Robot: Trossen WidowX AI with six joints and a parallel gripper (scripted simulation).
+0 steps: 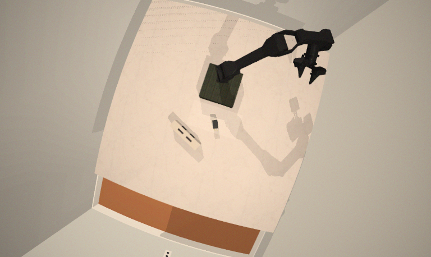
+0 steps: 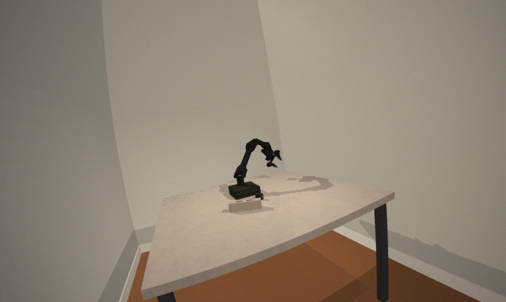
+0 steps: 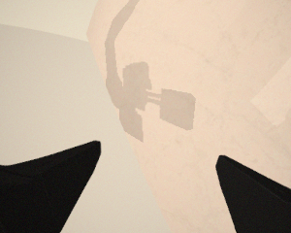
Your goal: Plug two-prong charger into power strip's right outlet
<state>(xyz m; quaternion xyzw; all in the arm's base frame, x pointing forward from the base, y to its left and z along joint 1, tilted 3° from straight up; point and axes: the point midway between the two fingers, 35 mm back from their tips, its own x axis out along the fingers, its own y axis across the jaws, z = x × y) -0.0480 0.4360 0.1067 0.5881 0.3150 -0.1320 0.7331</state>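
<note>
The two-prong charger lies 45 cm to the right of my gripper tip, 30 cm ahead of it and 12 cm below it.
</note>
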